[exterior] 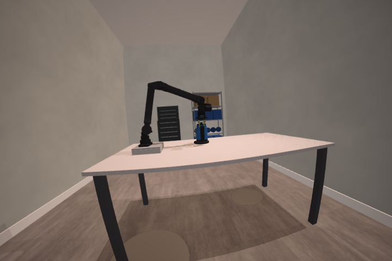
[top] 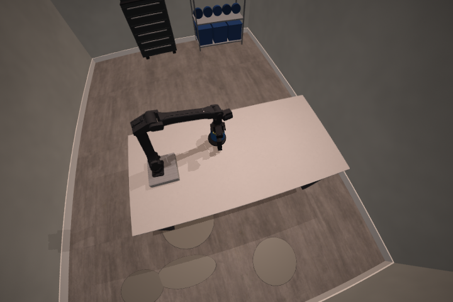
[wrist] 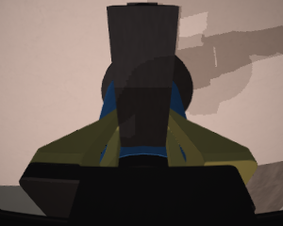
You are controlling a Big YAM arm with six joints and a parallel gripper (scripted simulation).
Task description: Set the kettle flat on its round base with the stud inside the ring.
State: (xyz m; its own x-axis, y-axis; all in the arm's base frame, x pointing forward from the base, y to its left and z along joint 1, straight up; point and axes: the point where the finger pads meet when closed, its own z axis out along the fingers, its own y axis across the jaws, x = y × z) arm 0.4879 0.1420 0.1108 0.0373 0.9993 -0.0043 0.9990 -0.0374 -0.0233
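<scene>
The blue kettle lies 30 mm to the left of my hand and 50 mm below it. Round my hand: round black base: 10 mm behind, 60 mm to the left, 150 mm below.
</scene>
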